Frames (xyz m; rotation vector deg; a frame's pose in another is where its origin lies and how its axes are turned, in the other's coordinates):
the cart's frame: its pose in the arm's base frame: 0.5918 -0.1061 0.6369 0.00 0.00 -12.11
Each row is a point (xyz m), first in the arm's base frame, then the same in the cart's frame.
Working: the arm's base frame: its pose in the cart's frame: -0.6009 -0.0204 -0.6369 0.00 0.00 12.11

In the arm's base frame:
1: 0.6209 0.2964 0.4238
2: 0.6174 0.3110 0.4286
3: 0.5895 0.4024 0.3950
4: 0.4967 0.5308 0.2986
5: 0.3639 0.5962 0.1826
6: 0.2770 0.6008 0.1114
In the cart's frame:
1: -0.0560 0.3996 -0.2131
2: -0.0625 0.4132 -0.2083
3: -0.1089 0.4967 -0.2419
4: -0.2266 0.6028 -0.3383
5: -0.3702 0.6389 -0.4543
6: -0.4561 0.6251 -0.5255

